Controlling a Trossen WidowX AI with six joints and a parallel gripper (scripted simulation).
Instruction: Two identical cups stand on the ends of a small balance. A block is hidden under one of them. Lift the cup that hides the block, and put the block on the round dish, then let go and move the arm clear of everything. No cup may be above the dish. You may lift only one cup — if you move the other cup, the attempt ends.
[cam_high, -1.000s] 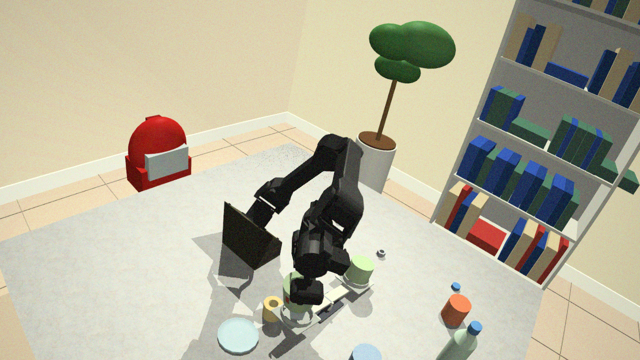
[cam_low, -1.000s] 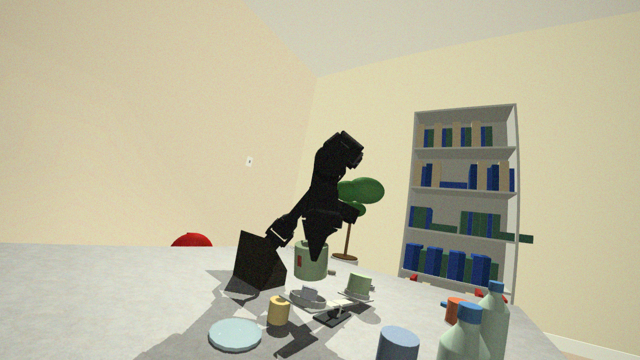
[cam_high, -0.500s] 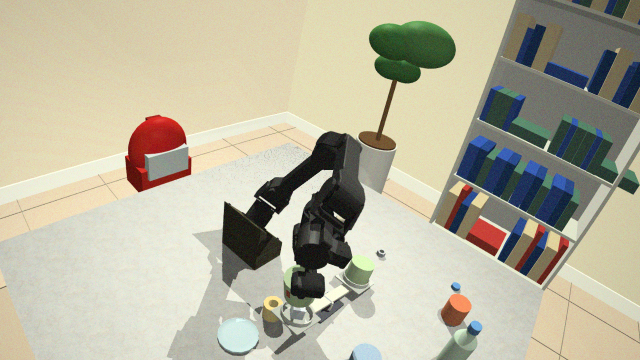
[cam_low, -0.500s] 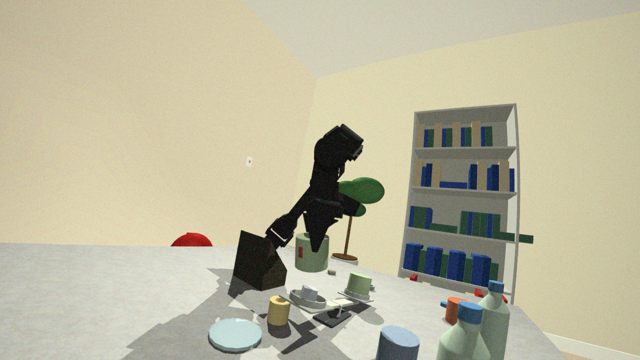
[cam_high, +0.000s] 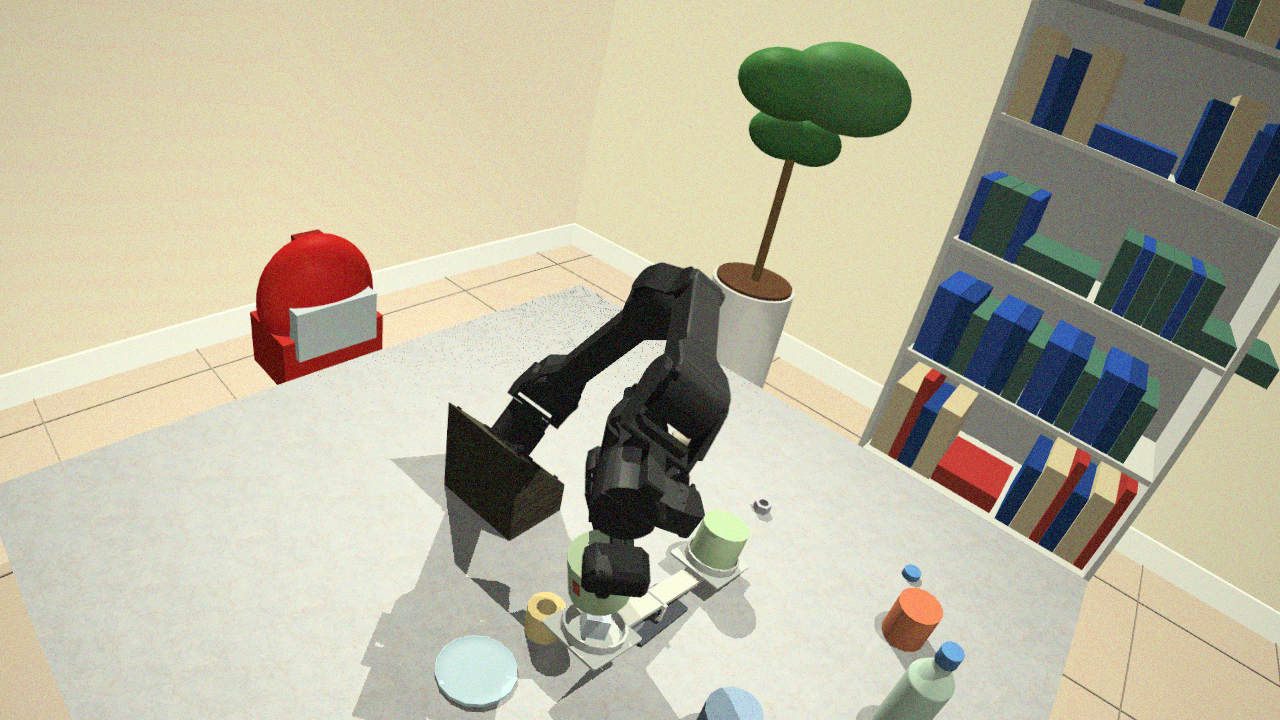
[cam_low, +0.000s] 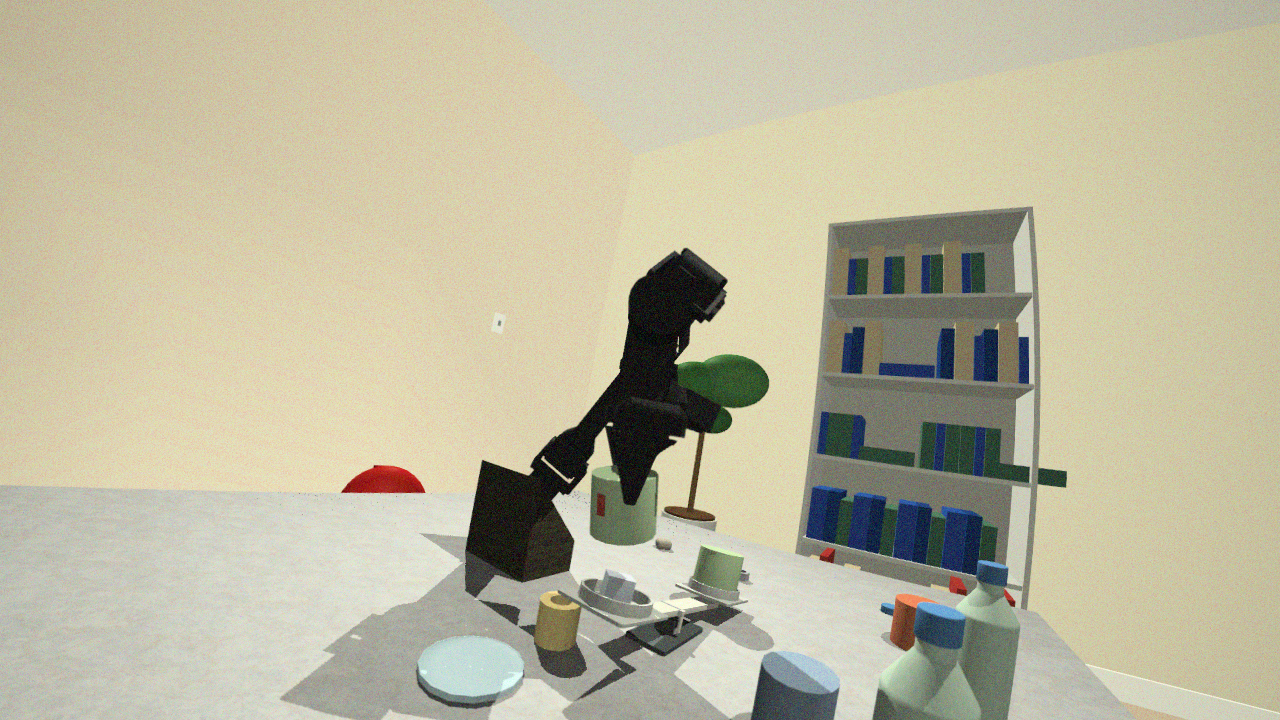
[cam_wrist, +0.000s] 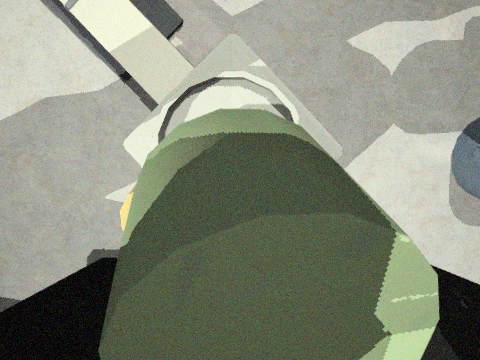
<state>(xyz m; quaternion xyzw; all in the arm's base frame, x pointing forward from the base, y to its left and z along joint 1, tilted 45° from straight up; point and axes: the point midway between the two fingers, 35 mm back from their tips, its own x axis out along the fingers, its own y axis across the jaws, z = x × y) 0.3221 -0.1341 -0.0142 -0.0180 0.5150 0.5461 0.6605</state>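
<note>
Right now my gripper tip is 10 cm above the block and 1 cm to the right of it. The rest, counted from my gripper tip: small balance 16 cm below, 14 cm to the left; yellow roll 16 cm below, 7 cm behind; pale blue round dish 19 cm below, 11 cm to the right, 6 cm behind.
</note>
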